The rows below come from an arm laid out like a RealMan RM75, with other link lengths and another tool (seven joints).
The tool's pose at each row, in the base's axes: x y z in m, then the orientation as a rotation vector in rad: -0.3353 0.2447 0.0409 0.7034 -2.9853 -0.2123; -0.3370 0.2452 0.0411 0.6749 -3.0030 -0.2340; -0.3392 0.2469 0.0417 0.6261 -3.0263 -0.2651; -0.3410 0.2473 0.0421 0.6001 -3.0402 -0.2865; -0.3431 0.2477 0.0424 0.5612 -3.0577 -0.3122; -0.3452 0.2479 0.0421 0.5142 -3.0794 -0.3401
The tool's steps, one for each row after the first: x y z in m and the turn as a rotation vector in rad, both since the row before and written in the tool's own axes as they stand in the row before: 0.0013 0.0012 0.0000 -0.0107 -0.0167 0.0192; 0.0013 0.0025 -0.0002 -0.0160 -0.0215 0.0322; 0.0015 0.0011 -0.0002 -0.0109 -0.0143 0.0170; 0.0018 0.0012 -0.0001 -0.0130 -0.0176 0.0251; 0.0019 0.0009 0.0004 -0.0134 -0.0220 0.0300
